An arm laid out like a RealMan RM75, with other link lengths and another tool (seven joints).
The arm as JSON. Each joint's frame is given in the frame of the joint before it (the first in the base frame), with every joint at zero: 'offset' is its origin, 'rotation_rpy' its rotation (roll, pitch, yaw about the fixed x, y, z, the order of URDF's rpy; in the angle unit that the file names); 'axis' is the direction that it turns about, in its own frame. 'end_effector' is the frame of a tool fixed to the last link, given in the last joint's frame.
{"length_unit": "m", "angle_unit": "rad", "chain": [
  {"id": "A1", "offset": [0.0, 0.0, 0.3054], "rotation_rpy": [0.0, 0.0, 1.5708], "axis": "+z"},
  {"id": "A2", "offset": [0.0, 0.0, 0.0], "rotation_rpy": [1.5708, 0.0, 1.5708], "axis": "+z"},
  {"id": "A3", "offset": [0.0, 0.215, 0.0], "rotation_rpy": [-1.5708, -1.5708, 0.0], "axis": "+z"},
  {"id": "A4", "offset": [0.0, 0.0, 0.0], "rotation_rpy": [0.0, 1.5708, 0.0], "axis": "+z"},
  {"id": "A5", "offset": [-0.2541, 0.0, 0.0], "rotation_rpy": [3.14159, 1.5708, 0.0], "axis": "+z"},
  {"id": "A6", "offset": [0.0, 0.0, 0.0], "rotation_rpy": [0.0, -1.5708, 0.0], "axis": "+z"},
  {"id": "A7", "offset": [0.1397, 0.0, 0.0], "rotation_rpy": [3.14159, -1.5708, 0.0], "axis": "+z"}
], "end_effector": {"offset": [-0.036, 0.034, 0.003], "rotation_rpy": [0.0, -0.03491, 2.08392]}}
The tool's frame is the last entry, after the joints.
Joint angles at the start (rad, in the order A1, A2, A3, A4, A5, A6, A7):
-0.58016 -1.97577 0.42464 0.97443 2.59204 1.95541 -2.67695
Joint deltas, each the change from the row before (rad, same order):
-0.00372 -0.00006 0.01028 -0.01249 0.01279 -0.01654 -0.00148
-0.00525 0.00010 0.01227 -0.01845 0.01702 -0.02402 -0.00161
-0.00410 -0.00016 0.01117 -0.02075 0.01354 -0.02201 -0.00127
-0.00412 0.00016 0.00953 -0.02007 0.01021 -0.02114 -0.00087
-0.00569 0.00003 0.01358 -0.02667 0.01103 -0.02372 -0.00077
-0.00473 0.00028 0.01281 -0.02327 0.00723 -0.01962 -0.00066
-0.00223 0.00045 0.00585 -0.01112 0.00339 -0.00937 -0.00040
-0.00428 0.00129 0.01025 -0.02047 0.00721 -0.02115 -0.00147
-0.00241 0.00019 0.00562 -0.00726 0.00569 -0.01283 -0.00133
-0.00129 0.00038 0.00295 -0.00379 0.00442 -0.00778 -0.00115
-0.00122 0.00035 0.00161 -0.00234 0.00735 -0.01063 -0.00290
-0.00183 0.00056 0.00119 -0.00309 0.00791 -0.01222 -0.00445
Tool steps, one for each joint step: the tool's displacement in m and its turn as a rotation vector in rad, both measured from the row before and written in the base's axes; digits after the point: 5 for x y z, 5 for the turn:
-0.00145 0.00149 -0.00280 -0.00812 0.01455 0.00583
-0.00222 0.00204 -0.00392 -0.00912 0.01918 0.00797
-0.00222 0.00135 -0.00456 -0.01000 0.01380 0.00794
-0.00193 0.00144 -0.00430 -0.00735 0.01115 0.00607
-0.00188 0.00151 -0.00593 -0.01316 0.01144 0.00558
-0.00139 0.00118 -0.00519 -0.01188 0.00871 0.00354
-0.00072 0.00051 -0.00233 -0.00529 0.00436 0.00182
-0.00174 0.00129 -0.00400 -0.00630 0.01120 0.00424
-0.00098 0.00109 -0.00146 -0.00096 0.01025 0.00140
-0.00076 0.00059 -0.00056 -0.00014 0.00734 0.00150
-0.00123 0.00074 -0.00005 0.00288 0.01128 0.00388
-0.00125 0.00096 -0.00007 0.00406 0.01201 0.00529

